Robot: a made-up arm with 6 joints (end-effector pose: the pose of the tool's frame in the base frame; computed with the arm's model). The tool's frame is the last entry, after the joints. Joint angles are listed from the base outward.
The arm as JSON. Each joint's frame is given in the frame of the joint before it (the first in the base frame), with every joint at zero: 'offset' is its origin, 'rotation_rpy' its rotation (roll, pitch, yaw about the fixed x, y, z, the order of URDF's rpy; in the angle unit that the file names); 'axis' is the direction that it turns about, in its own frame. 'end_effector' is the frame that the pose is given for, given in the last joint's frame.
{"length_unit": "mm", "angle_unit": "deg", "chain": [
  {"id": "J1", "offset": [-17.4, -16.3, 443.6], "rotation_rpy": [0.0, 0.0, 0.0], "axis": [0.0, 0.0, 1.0]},
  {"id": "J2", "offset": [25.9, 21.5, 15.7], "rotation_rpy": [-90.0, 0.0, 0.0], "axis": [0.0, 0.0, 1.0]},
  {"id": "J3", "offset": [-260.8, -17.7, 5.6], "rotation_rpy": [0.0, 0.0, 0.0], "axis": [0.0, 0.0, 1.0]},
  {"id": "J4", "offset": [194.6, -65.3, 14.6], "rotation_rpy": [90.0, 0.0, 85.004], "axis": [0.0, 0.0, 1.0]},
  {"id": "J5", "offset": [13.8, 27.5, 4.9], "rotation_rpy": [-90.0, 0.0, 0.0], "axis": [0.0, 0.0, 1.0]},
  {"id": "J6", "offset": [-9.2, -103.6, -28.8], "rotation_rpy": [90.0, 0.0, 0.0], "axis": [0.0, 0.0, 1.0]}
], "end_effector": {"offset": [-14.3, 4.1, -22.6], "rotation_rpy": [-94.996, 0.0, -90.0]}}
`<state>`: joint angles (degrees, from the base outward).
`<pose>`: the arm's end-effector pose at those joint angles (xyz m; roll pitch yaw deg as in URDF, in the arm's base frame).
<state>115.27 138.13 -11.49 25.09 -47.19 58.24</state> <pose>-0.1026 0.1494 0.3610 105.57 8.01 -51.20</pose>
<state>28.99 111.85 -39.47 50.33 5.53 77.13</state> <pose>0.2104 0.1518 0.4431 69.92 12.56 170.71</pose>
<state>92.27 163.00 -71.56 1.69 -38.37 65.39</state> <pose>-0.0606 0.3775 0.2690 105.40 37.46 -57.87</pose>
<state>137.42 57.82 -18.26 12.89 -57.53 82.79</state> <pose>-0.1409 0.0794 0.6431 -84.64 67.74 136.89</pose>
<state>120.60 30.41 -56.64 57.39 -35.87 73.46</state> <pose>-0.0124 -0.0132 0.7945 -50.81 15.78 151.97</pose>
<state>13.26 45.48 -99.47 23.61 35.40 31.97</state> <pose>-0.0342 0.0346 0.9052 -151.34 39.92 -38.75</pose>
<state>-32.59 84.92 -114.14 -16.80 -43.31 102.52</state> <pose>0.1530 -0.0772 0.9474 -106.40 13.75 -32.46</pose>
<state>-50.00 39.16 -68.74 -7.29 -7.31 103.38</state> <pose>0.0262 -0.0271 0.8451 -89.08 47.90 -40.81</pose>
